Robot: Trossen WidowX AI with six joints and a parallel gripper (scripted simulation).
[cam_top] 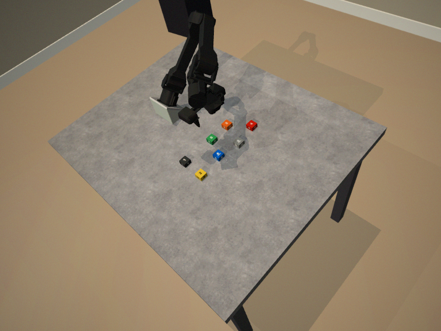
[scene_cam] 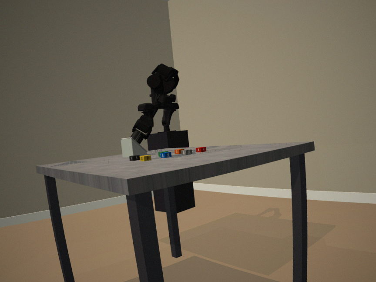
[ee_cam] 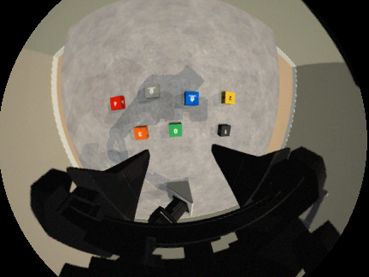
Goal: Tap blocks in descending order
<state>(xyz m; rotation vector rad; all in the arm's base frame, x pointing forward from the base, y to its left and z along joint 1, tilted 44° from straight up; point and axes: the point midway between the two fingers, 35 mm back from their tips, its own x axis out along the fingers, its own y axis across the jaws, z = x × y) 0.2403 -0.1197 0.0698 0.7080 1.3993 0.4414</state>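
The grey block is 100 mm ahead of my gripper tip, 40 mm to the left of it and 120 mm below it. Round my gripper tip: green block: 120 mm below; blue block: 70 mm ahead, 50 mm to the right, 120 mm below; orange block: 10 mm ahead, 100 mm to the left, 120 mm below.
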